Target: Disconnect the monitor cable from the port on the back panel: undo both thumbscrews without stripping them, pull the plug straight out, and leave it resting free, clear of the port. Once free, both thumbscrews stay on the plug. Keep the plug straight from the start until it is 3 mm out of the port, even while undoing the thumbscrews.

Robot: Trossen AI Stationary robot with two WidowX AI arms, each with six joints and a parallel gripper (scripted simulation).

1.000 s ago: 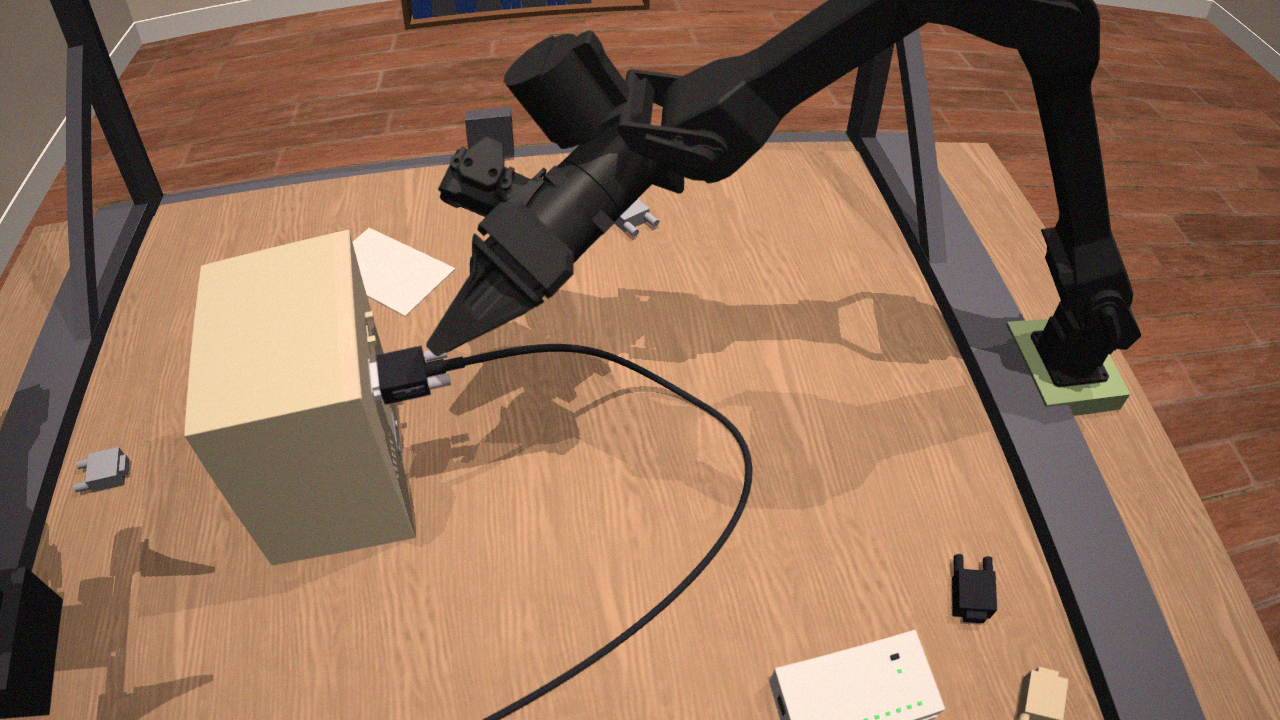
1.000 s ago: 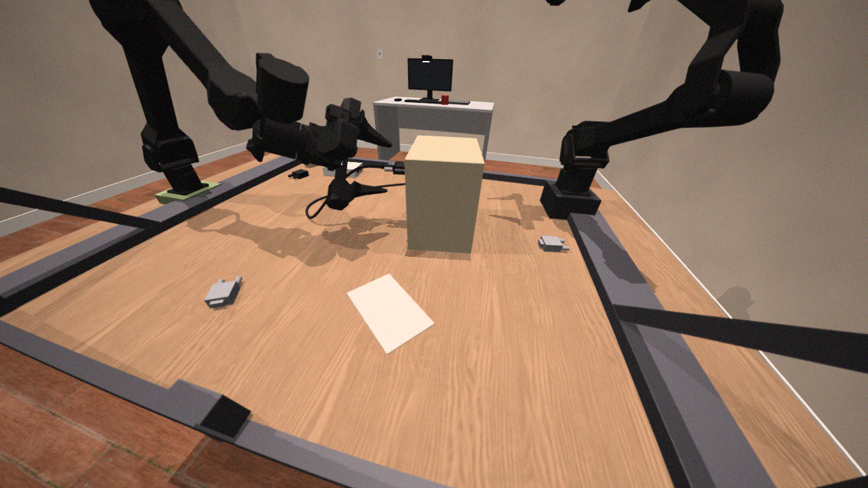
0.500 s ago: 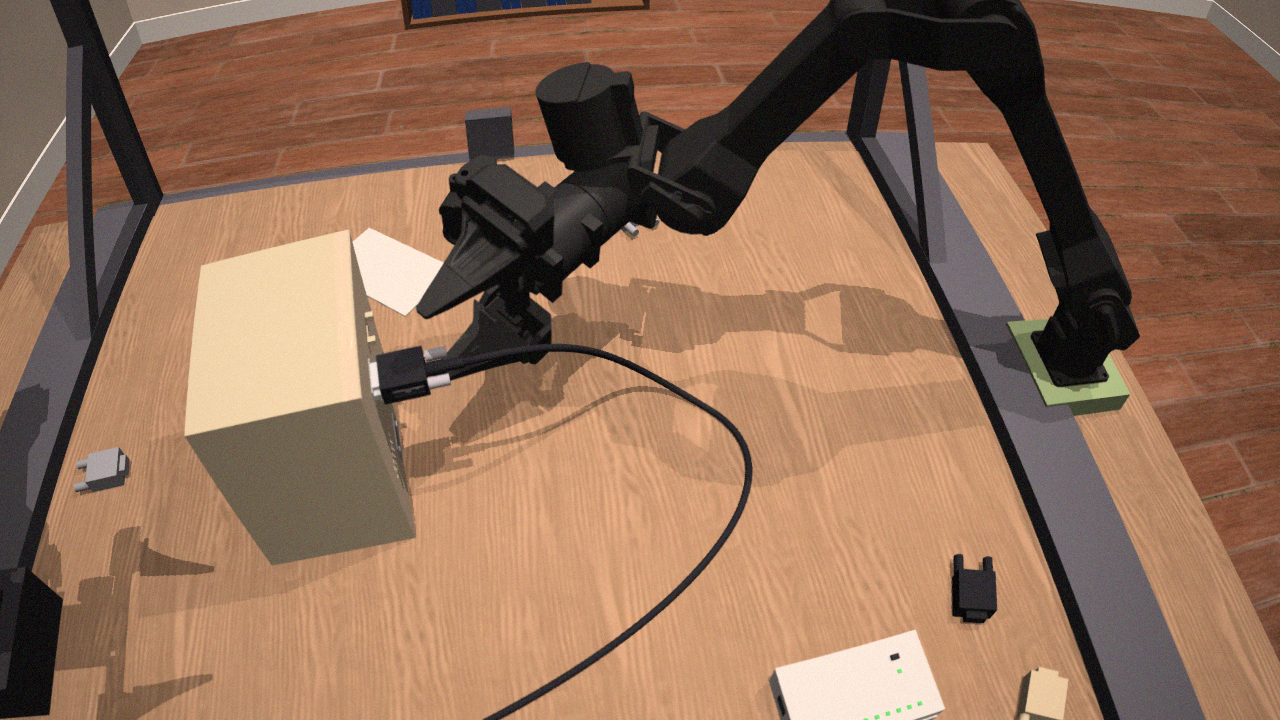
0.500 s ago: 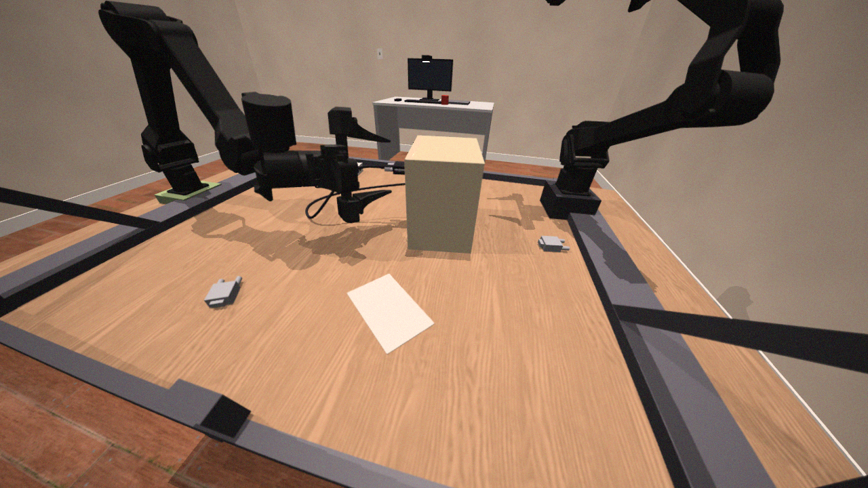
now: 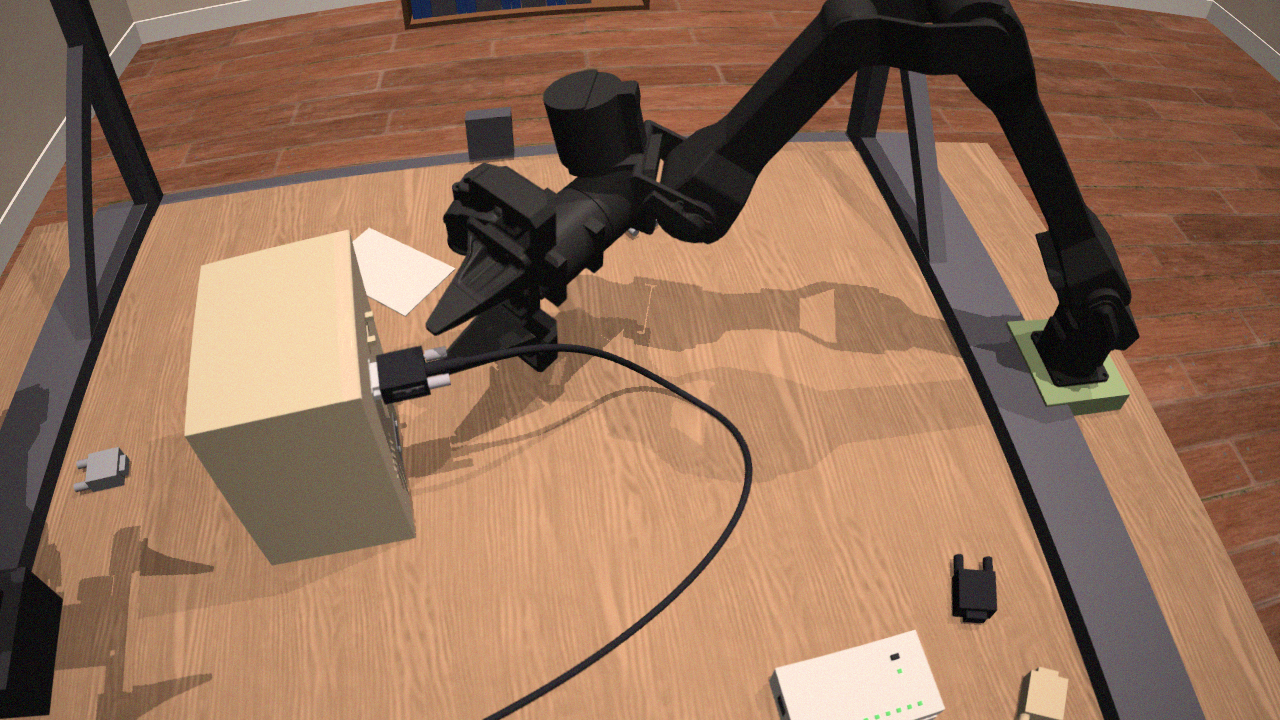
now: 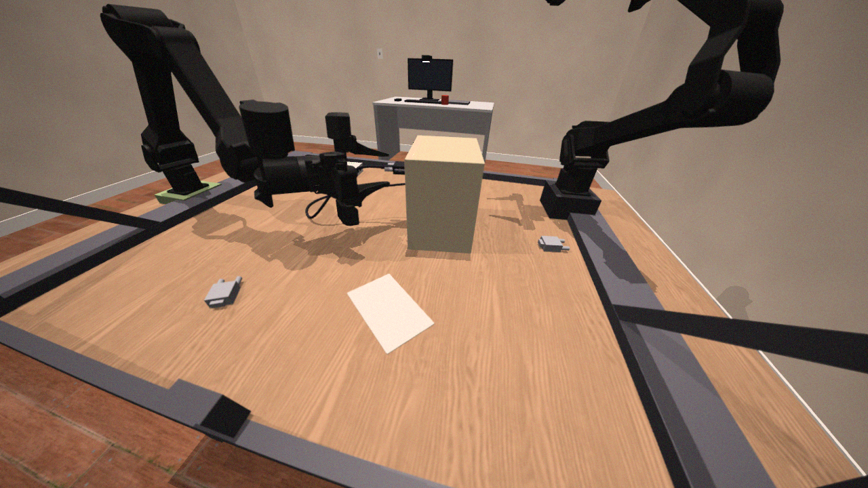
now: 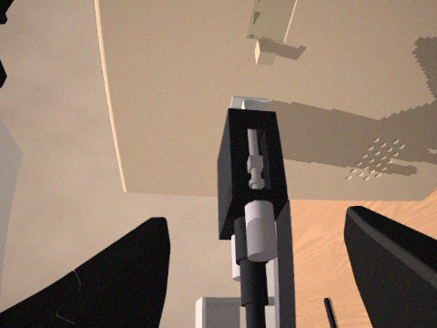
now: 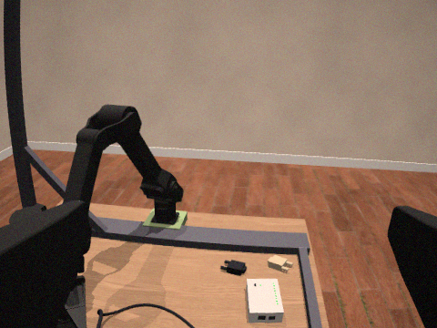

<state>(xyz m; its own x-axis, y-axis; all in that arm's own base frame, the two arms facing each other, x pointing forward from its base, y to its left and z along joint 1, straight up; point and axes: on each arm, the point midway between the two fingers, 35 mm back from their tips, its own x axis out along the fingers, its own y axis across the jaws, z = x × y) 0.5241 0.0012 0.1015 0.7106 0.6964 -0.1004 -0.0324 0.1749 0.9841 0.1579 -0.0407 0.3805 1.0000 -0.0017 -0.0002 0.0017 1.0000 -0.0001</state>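
My left hand is 50 mm to the left of the black monitor plug and 30 mm short of it. The rest, counted from my left hand: white device (310 mm ahead, 170 mm to the left, 110 mm below); white sheet (220 mm behind, 120 mm below, 60 mm to the right); beige box (140 mm to the right, 40 mm below).
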